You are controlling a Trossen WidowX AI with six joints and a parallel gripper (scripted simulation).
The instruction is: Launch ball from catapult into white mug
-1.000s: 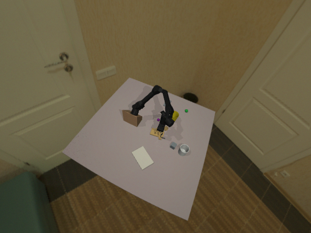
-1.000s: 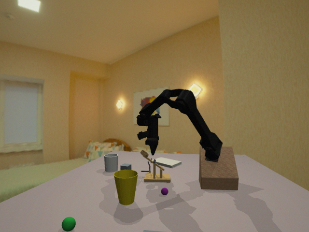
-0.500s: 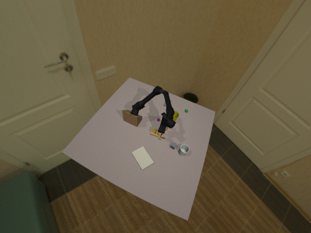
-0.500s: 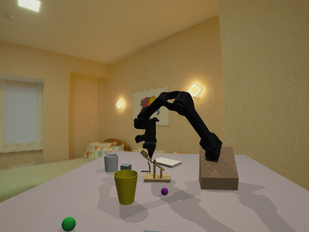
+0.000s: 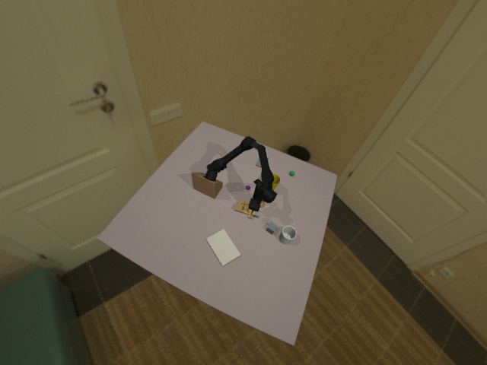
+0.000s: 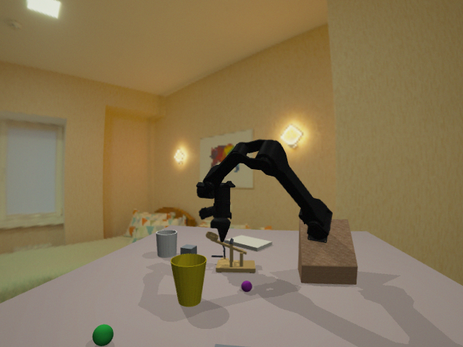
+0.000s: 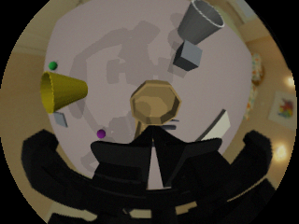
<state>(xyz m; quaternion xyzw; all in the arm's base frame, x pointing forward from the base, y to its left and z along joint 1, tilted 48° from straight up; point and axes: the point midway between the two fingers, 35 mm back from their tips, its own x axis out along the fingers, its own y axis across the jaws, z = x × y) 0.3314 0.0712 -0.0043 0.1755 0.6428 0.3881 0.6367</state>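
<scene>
Right now the wooden catapult is 4 cm below my gripper tip, 2 cm to the right of it and 1 cm behind it. Round my gripper tip: purple ball 14 cm to the left, 13 cm behind, 9 cm below; yellow cup 24 cm to the left, 7 cm below; small grey cube 17 cm ahead, 8 cm below, 5 cm to the right.
</scene>
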